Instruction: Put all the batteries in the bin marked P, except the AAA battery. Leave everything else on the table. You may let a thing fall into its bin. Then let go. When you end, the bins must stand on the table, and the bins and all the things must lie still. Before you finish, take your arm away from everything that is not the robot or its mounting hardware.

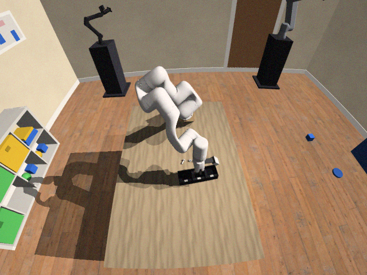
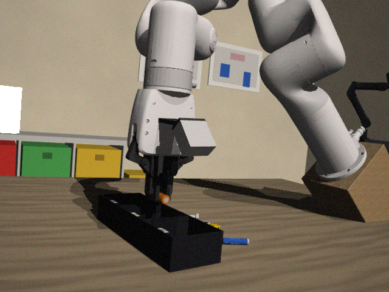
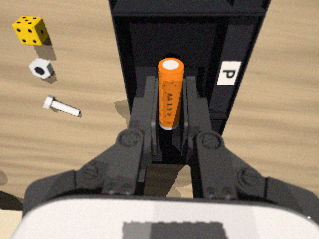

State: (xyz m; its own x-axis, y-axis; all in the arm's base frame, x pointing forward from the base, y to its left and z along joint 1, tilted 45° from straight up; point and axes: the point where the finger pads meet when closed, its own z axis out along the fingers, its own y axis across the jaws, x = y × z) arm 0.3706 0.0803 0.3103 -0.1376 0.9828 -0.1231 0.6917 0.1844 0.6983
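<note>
My hand is 6 cm above the black three-compartment bin and 1 cm short of it. The rest, counted from my hand: orange battery 2 cm below; white nut 11 cm behind, 8 cm below, 5 cm to the right; yellow die 11 cm behind, 8 cm below, 1 cm to the right.
</note>
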